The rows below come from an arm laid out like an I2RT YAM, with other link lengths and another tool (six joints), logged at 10 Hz.
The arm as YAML. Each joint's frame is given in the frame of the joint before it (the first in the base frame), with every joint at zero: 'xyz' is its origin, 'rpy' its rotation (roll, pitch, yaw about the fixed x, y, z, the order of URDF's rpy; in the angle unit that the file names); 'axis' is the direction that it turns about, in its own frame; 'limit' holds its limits. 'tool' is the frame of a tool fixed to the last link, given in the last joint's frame.
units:
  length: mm
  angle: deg
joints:
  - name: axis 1
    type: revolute
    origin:
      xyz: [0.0, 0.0, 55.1]
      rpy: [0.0, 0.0, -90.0]
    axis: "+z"
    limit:
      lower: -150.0
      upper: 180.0
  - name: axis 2
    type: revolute
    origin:
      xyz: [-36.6, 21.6, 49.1]
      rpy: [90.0, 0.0, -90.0]
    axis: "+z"
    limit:
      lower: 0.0
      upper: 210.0
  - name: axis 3
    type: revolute
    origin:
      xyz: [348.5, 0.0, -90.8]
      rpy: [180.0, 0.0, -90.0]
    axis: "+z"
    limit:
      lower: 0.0
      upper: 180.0
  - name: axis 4
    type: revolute
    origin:
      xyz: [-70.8, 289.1, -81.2]
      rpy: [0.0, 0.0, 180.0]
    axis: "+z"
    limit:
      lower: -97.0
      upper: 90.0
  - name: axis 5
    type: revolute
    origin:
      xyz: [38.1, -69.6, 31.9]
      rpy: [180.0, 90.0, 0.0]
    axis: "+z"
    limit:
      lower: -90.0
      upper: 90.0
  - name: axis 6
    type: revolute
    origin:
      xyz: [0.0, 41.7, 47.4]
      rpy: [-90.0, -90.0, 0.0]
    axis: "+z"
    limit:
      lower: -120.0
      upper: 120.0
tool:
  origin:
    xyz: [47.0, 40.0, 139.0]
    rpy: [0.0, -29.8, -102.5]
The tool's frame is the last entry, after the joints.
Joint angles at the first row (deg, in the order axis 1, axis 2, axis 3, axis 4, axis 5, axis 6):
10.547 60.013 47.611 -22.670 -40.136 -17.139
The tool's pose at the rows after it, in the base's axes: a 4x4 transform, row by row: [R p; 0 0 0 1], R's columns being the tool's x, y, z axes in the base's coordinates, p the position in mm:
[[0.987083 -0.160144 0.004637 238.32], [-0.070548 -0.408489 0.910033 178.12], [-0.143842 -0.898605 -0.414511 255.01], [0 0 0 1]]
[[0.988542 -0.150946 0.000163 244.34], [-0.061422 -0.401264 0.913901 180.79], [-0.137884 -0.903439 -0.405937 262.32], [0 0 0 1]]
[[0.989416 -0.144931 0.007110 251.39], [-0.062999 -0.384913 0.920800 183.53], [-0.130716 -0.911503 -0.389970 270.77], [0 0 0 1]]
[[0.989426 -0.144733 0.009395 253.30], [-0.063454 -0.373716 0.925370 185.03], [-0.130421 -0.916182 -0.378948 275.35], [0 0 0 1]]
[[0.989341 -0.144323 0.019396 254.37], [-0.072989 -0.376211 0.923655 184.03], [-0.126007 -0.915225 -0.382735 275.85], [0 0 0 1]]
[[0.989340 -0.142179 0.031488 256.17], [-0.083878 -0.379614 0.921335 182.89], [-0.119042 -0.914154 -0.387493 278.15], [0 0 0 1]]
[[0.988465 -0.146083 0.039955 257.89], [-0.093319 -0.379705 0.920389 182.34], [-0.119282 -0.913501 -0.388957 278.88], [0 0 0 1]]
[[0.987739 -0.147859 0.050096 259.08], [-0.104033 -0.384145 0.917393 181.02], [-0.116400 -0.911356 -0.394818 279.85], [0 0 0 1]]
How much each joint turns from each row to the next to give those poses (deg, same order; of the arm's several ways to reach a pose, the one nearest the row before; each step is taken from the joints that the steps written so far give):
0.000 0.484 1.064 -0.137 -0.508 0.257
0.021 1.150 1.484 0.257 -0.615 0.179
-0.020 0.848 1.194 1.062 -0.317 1.144
-0.001 0.186 0.481 0.444 -0.255 0.832
-0.001 -0.163 0.065 -0.004 0.588 0.049
0.002 -0.102 0.435 -0.225 0.701 -0.006
0.000 0.059 0.191 0.004 0.502 0.270
-0.002 -0.082 0.308 -0.358 0.694 -0.045

